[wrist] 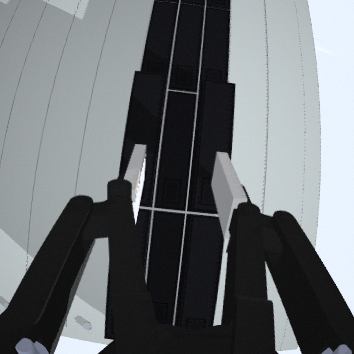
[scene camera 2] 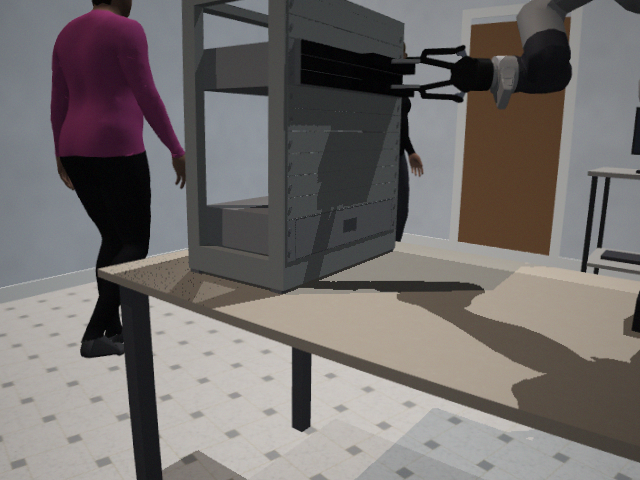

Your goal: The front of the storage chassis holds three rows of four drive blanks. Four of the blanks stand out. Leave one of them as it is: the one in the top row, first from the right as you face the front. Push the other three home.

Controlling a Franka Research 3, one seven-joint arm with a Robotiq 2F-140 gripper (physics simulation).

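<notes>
The grey chassis [scene camera 2: 278, 155] [wrist: 290, 150] carries black drive blanks; its top row lies on the right in the wrist view. There the second-from-right blanks of the top row [wrist: 217, 125] and bottom row [wrist: 145, 110] stand out beside the recessed middle blank [wrist: 179, 130]. The top row's first-from-right blank [wrist: 202, 265] lies nearer the view's bottom; its depth is unclear. In the scene view a top dark end [scene camera 2: 408, 67] and a lower one project past the chassis edge. My gripper [scene camera 2: 392, 74] [wrist: 179, 164] is part open and empty, its tips before the blanks' faces.
The chassis stands on a wooden table [scene camera 2: 361, 330]. A person in a magenta top [scene camera 2: 98, 87] stands behind it on the left, and another person [scene camera 2: 404, 170] is partly hidden behind its right edge. A shelf with a pale top [scene camera 2: 615, 172] stands at the far right.
</notes>
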